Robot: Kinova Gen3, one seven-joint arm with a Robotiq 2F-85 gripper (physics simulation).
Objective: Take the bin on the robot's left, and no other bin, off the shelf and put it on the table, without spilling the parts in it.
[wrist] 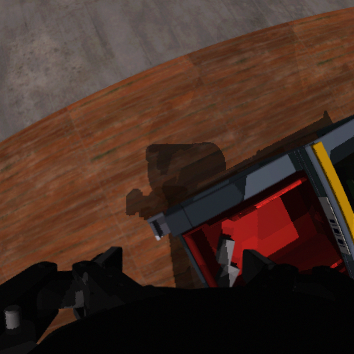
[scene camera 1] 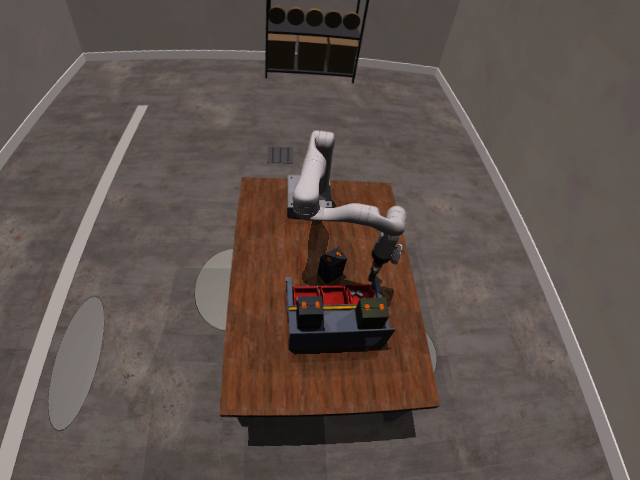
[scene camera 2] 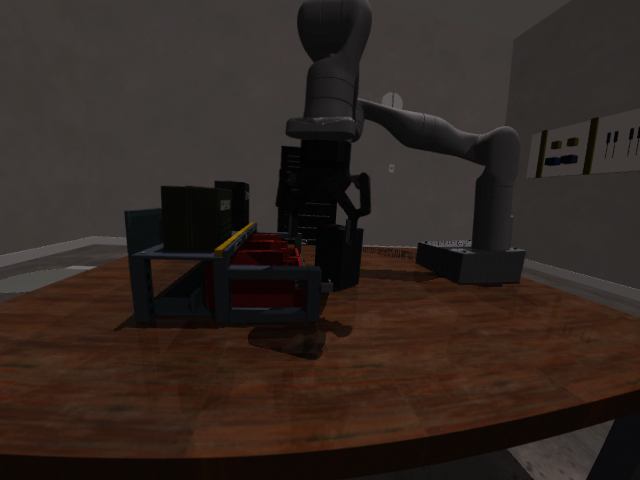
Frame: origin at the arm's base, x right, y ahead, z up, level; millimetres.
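Seen in the pictures: gripper, fingertip midpoint: [wrist: 182, 262] [scene camera 1: 373, 272] [scene camera 2: 319, 239]; arm's base, origin of the base link: [scene camera 1: 319, 185] [scene camera 2: 489, 247].
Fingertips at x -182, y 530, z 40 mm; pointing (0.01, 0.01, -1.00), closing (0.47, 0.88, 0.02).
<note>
Pixels of each thing's middle, then the offset from my fingertips to it. Level surfaces: height alone.
- table, its level: dz -125 mm
- middle red bin, body centre: [scene camera 2: 264, 261] [scene camera 1: 334, 303] dz -82, dx +159, dy +97 mm
- green box, body centre: [scene camera 2: 201, 216] [scene camera 1: 371, 313] dz +25, dx +45, dy +194 mm
- dark box, body centre: [scene camera 2: 232, 205] [scene camera 1: 309, 312] dz +38, dx +276, dy +192 mm
- yellow strip, body centre: [scene camera 2: 241, 233] [scene camera 1: 338, 308] dz -18, dx +158, dy +148 mm
- black box, body centre: [scene camera 2: 337, 253] [scene camera 1: 331, 265] dz -59, dx +158, dy -71 mm
The red bin on the robot's left [scene camera 1: 368, 290] [scene camera 2: 266, 294] [wrist: 280, 215] sits in the blue-grey shelf [scene camera 1: 338, 342] [scene camera 2: 222, 289] [wrist: 270, 177], at its right end in scene camera 1. Small grey parts [scene camera 1: 356, 293] [wrist: 227, 252] lie in it, near its front wall. My gripper [scene camera 1: 373, 277] [scene camera 2: 321, 232] [wrist: 182, 262] is open and empty, pointing down at the front of this bin. In the wrist view one fingertip is over the bin's inside and the other is outside its front wall. Exact fingertip height is unclear. The table [scene camera 1: 330, 382] [scene camera 2: 413, 361] [wrist: 125, 125] bears the shelf.
A middle red bin [scene camera 1: 334, 297] and another red bin [scene camera 1: 305, 293] sit alongside. A green box [scene camera 1: 372, 312] [scene camera 2: 193, 219] and a dark box [scene camera 1: 310, 312] [scene camera 2: 232, 201] stand on the upper board behind a yellow strip [scene camera 1: 336, 307]. A black box [scene camera 1: 331, 267] [scene camera 2: 338, 258] stands in front of the shelf.
</note>
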